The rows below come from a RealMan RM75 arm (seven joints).
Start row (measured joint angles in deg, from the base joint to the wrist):
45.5 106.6 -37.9 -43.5 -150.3 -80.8 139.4
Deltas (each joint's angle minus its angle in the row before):
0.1 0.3 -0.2 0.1 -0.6 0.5 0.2
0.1 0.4 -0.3 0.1 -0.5 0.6 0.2
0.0 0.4 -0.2 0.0 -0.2 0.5 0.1
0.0 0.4 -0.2 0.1 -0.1 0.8 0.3
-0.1 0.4 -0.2 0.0 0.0 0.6 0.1
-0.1 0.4 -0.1 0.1 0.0 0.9 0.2
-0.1 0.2 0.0 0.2 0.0 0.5 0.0
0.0 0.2 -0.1 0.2 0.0 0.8 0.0
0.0 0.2 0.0 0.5 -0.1 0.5 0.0
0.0 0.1 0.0 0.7 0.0 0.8 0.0
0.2 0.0 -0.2 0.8 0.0 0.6 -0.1
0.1 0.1 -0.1 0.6 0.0 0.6 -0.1
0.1 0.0 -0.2 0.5 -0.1 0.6 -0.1
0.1 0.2 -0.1 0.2 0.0 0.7 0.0
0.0 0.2 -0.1 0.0 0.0 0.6 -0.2
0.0 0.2 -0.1 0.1 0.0 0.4 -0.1
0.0 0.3 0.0 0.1 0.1 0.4 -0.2
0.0 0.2 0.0 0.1 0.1 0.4 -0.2
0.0 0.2 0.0 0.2 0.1 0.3 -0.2
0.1 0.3 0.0 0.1 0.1 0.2 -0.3
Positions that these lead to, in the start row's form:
45.6 106.9 -38.1 -43.4 -150.9 -80.3 139.6
45.7 107.3 -38.4 -43.3 -151.4 -79.7 139.8
45.7 107.7 -38.6 -43.3 -151.6 -79.2 139.9
45.7 108.1 -38.8 -43.2 -151.7 -78.4 140.2
45.6 108.5 -39.0 -43.2 -151.7 -77.8 140.3
45.5 108.9 -39.1 -43.1 -151.7 -76.9 140.5
45.4 109.1 -39.1 -42.9 -151.7 -76.4 140.5
45.4 109.3 -39.2 -42.7 -151.7 -75.6 140.5
45.4 109.5 -39.2 -42.2 -151.8 -75.1 140.5
45.4 109.6 -39.2 -41.5 -151.8 -74.3 140.5
45.6 109.6 -39.4 -40.7 -151.8 -73.7 140.4
45.7 109.7 -39.5 -40.1 -151.8 -73.1 140.3
45.8 109.7 -39.7 -39.6 -151.9 -72.5 140.2
45.9 109.9 -39.8 -39.4 -151.9 -71.8 140.2
45.9 110.1 -39.9 -39.4 -151.9 -71.2 140.0
45.9 110.3 -40.0 -39.3 -151.9 -70.8 139.9
45.9 110.6 -40.0 -39.2 -151.8 -70.4 139.7
45.9 110.8 -40.0 -39.1 -151.7 -70.0 139.5
45.9 111.0 -40.0 -38.9 -151.6 -69.7 139.3
46.0 111.3 -40.0 -38.8 -151.5 -69.5 139.0

